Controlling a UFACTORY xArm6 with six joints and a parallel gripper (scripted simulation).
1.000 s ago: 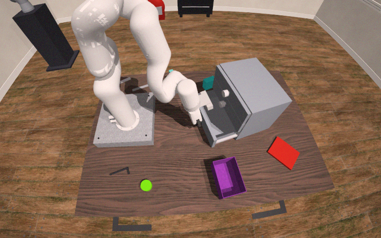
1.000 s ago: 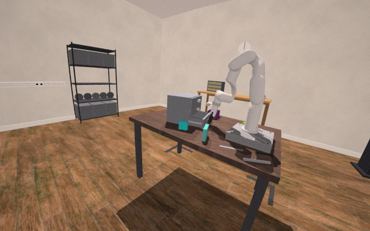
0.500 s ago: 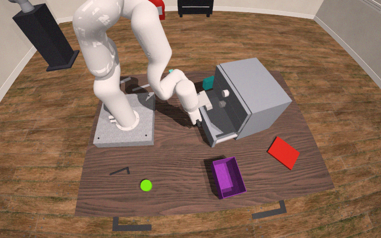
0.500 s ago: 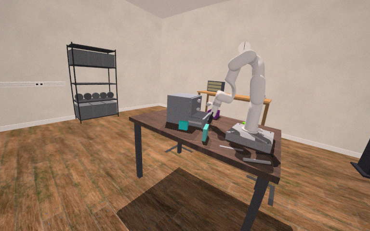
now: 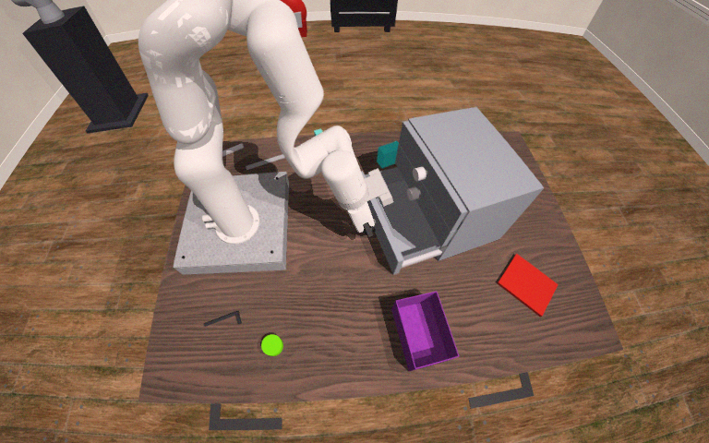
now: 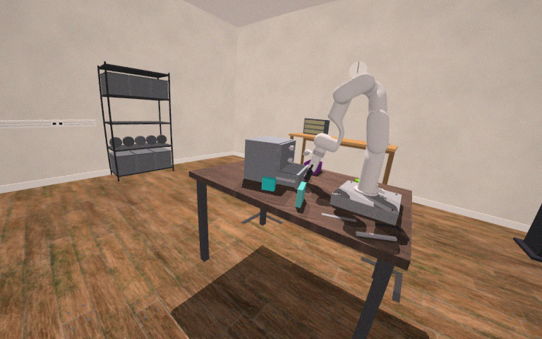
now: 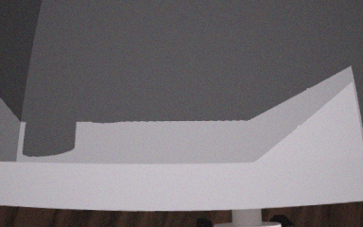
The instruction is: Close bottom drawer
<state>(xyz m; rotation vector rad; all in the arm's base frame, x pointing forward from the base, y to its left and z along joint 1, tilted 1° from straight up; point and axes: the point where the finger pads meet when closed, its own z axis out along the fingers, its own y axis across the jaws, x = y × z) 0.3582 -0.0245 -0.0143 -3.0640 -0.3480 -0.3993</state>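
Right now the bottom drawer is 13 cm ahead of my hand, 3 cm to the left of it and 2 cm below it. From my hand the other things lie so: purple bin (10 cm ahead, 31 cm to the right, 3 cm below); then teal cube (11 cm ahead, 27 cm to the left, 1 cm below); then red flat block (45 cm ahead, 22 cm to the right, 4 cm below).
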